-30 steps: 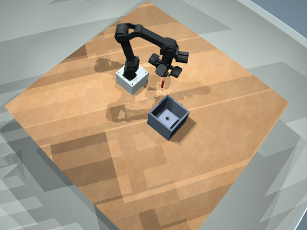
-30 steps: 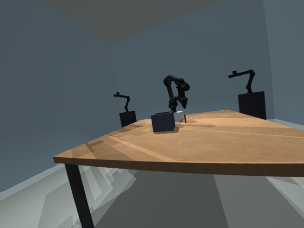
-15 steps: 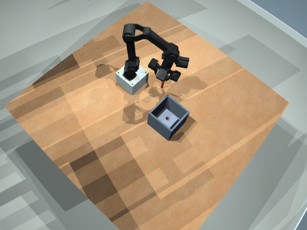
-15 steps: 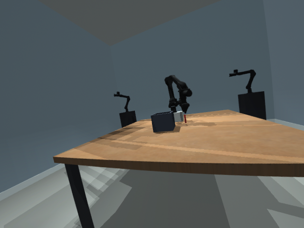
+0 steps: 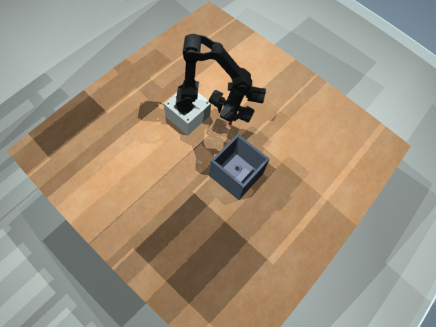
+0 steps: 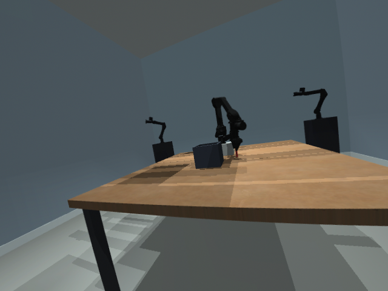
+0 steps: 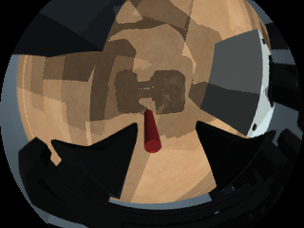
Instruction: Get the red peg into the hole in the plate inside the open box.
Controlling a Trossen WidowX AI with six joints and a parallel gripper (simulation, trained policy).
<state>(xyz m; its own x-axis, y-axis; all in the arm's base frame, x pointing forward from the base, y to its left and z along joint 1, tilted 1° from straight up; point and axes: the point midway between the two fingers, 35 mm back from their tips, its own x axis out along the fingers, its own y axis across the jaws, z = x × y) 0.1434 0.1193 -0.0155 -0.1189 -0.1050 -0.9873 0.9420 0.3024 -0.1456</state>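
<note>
The red peg is 20 mm ahead of my gripper tip, 10 mm to the left of it and 10 mm below it. From my gripper tip the other things lie so: plate (200 mm ahead, 150 mm to the right, 10 mm below).
</note>
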